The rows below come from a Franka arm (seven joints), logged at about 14 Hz.
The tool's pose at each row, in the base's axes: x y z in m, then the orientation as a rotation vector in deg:
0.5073, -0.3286, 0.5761, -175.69, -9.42, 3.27
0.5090, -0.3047, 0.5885, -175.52, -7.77, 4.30
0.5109, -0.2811, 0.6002, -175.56, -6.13, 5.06
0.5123, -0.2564, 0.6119, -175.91, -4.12, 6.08
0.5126, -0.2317, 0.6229, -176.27, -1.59, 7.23
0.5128, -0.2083, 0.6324, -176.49, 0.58, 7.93
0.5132, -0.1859, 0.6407, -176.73, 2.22, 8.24
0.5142, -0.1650, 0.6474, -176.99, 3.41, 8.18
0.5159, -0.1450, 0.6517, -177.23, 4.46, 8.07
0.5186, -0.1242, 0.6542, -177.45, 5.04, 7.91
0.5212, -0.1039, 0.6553, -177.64, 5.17, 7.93
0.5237, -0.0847, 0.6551, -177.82, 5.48, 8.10
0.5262, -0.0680, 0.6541, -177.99, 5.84, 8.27
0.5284, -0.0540, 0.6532, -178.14, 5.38, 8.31
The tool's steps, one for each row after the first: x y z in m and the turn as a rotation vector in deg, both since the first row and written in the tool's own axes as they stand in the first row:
0.0039, -0.0244, -0.0108, 0.28, -0.62, 1.09
0.0079, -0.0485, -0.0209, 0.33, -1.08, 2.17
0.0116, -0.0737, -0.0310, 0.07, -1.71, 3.51
0.0142, -0.0989, -0.0403, -0.22, -2.40, 5.19
0.0166, -0.1228, -0.0482, -0.42, -2.82, 6.62
0.0191, -0.1456, -0.0549, -0.65, -2.99, 7.69
0.0222, -0.1667, -0.0602, -0.92, -2.93, 8.46
0.0259, -0.1866, -0.0632, -1.16, -2.84, 9.14
0.0307, -0.2072, -0.0644, -1.39, -2.73, 9.51
0.0355, -0.2271, -0.0642, -1.58, -2.75, 9.60
0.0400, -0.2459, -0.0628, -1.77, -2.85, 9.80
0.0443, -0.2621, -0.0608, -1.95, -2.96, 10.03
0.0481, -0.2757, -0.0590, -2.09, -3.00, 9.74

